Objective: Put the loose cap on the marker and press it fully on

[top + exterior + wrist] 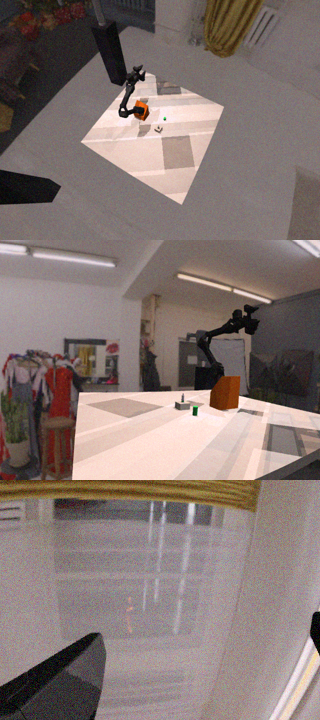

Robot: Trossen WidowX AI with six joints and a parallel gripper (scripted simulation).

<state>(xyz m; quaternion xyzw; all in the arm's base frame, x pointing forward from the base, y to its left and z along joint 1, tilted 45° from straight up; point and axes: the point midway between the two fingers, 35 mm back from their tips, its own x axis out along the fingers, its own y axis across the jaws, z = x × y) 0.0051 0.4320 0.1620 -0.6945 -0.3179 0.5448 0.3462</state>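
My gripper tip is 550 mm above the green cap, 310 mm short of it and 160 mm to the left of it. The rest, counted from my gripper tip: grey holder block 550 mm below, 310 mm to the right, 290 mm ahead.
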